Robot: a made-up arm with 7 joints. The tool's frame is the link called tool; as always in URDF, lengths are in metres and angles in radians. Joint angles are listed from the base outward.
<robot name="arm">
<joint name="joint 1" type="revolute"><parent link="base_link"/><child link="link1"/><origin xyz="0 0 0.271" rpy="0 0 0"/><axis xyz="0 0 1"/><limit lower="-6.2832" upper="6.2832"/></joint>
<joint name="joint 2" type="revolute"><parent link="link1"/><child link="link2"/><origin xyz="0 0 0" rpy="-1.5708 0 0"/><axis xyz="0 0 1"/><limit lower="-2.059" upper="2.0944"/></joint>
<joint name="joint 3" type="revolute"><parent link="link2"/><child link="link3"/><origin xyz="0 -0.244 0" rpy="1.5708 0 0"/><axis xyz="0 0 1"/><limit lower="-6.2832" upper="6.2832"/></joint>
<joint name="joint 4" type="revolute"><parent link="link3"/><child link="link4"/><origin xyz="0.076 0 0" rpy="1.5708 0 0"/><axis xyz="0 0 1"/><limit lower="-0.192" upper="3.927"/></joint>
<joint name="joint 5" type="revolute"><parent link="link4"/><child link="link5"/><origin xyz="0.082 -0.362 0" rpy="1.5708 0 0"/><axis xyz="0 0 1"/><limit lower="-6.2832" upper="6.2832"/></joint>
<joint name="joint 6" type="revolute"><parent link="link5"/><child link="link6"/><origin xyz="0 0 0" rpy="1.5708 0 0"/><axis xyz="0 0 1"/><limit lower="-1.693" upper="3.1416"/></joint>
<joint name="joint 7" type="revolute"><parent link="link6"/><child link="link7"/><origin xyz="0.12 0.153 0" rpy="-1.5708 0 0"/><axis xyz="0 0 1"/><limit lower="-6.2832" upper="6.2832"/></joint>
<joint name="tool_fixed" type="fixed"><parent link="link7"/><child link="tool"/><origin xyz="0 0 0" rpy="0 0 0"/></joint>
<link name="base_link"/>
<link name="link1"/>
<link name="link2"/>
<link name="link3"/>
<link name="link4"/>
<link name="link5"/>
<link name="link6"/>
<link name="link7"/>
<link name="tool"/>
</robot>
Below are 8 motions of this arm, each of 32 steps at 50 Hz.
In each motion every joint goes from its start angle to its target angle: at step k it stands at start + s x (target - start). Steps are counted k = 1, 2, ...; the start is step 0. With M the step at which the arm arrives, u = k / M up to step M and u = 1 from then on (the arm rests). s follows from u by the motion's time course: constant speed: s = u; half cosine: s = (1 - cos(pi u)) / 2; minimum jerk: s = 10 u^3 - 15 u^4 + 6 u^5.
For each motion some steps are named. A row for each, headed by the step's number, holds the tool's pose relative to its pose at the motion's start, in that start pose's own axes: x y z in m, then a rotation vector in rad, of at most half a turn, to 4 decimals.
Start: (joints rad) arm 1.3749 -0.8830 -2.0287 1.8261 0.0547 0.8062 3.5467
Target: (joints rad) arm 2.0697 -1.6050 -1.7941 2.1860 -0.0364 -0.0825 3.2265
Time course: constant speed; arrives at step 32
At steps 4, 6, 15, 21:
4: 0.0083 0.0221 0.0361 -0.0991 -0.0153 -0.0374
6: 0.0134 0.0311 0.0539 -0.1460 -0.0245 -0.0498
15: 0.0436 0.0524 0.1339 -0.3234 -0.0805 -0.0580
21: 0.0711 0.0479 0.1882 -0.4008 -0.1309 -0.0293

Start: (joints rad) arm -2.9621 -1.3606 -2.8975 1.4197 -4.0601 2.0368 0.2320
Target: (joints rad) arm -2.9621 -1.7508 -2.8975 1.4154 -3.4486 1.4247 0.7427
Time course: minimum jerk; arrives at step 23
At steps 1, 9, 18, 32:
1: 0.0001 0.0000 -0.0002 0.0007 0.0005 0.0004
9: 0.0507 -0.0080 -0.0870 0.2995 0.1774 0.1574
18: 0.1172 0.0534 -0.2972 1.0082 0.4294 0.5333
32: 0.1206 0.0677 -0.3212 1.0974 0.4464 0.5771

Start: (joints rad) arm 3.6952 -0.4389 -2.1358 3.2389 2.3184 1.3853 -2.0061
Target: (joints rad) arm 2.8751 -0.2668 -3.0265 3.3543 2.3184 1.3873 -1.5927
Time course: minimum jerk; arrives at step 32
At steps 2, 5, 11, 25, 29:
2: 0.0001 -0.0002 0.0006 0.0023 -0.0027 -0.0004
5: 0.0013 -0.0030 0.0078 0.0308 -0.0366 -0.0051
11: 0.0008 -0.0273 0.0534 0.2189 -0.2898 -0.0381
25: -0.0884 -0.1202 0.0929 0.6613 -1.3359 -0.1943
29: -0.0985 -0.1246 0.0854 0.6817 -1.4429 -0.2160

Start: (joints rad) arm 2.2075 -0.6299 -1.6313 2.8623 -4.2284 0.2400 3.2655
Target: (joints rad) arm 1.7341 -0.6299 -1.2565 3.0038 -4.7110 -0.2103 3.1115
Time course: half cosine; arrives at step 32
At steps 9, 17, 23, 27, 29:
9: 0.0196 0.0545 -0.0097 -0.0565 -0.0451 -0.1295
17: 0.0716 0.1597 -0.0419 -0.1954 -0.1452 -0.3774
23: 0.1198 0.2296 -0.0766 -0.3180 -0.2265 -0.5452
27: 0.1446 0.2590 -0.0957 -0.3803 -0.2662 -0.6177
29: 0.1523 0.2674 -0.1019 -0.3999 -0.2784 -0.6390

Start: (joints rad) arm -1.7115 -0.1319 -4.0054 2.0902 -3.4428 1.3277 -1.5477
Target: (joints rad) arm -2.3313 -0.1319 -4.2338 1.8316 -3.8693 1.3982 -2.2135
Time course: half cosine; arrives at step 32
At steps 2, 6, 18, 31, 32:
2: 0.0026 0.0015 -0.0025 -0.0046 -0.0059 -0.0141
6: 0.0237 0.0119 -0.0219 -0.0396 -0.0525 -0.1229
18: 0.1939 0.0341 -0.1617 -0.2686 -0.4115 -0.8266
31: 0.3391 -0.0189 -0.2682 -0.4379 -0.7468 -1.3010
32: 0.3399 -0.0194 -0.2688 -0.4389 -0.7490 -1.3036

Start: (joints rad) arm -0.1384 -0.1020 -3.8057 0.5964 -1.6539 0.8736 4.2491
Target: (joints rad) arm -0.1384 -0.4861 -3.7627 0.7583 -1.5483 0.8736 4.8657
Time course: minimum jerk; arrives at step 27
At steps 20, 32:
20: 0.0137 0.0477 0.0491 0.1233 0.0625 0.4028
32: 0.0165 0.0546 0.0554 0.1405 0.0646 0.4538

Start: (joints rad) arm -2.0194 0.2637 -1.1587 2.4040 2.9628 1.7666 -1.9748
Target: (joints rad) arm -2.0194 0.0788 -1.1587 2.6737 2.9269 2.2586 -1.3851
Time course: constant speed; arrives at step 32
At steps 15, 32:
15: 0.0917 -0.0449 0.0912 0.3633 0.1025 0.1760
32: 0.1923 -0.1229 0.1576 0.8004 0.0544 0.3421

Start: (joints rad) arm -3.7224 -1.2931 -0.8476 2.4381 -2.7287 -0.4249 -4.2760
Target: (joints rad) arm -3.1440 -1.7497 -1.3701 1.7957 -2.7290 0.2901 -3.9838
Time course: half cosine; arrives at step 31
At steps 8, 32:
8: -0.0957 0.0383 0.0157 -0.1034 -0.1028 0.1329
32: -0.6927 -0.0156 -0.1737 -0.6606 -0.8292 0.6649

